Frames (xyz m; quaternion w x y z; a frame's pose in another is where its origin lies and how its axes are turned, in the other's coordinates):
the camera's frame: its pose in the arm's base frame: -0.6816 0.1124 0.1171 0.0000 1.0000 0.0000 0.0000
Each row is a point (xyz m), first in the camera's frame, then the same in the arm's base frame.
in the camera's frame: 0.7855 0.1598 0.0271
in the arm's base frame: 0.1039 -0.0474 0.0900
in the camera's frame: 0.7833 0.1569 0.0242
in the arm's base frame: 0.1017 -0.0445 0.0929
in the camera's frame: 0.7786 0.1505 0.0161
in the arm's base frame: 0.0970 -0.0381 0.1010
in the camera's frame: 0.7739 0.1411 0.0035
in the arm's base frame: 0.0923 -0.0287 0.1136
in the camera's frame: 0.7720 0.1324 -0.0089
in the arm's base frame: 0.0904 -0.0200 0.1260
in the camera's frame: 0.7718 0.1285 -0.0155
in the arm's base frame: 0.0902 -0.0161 0.1326
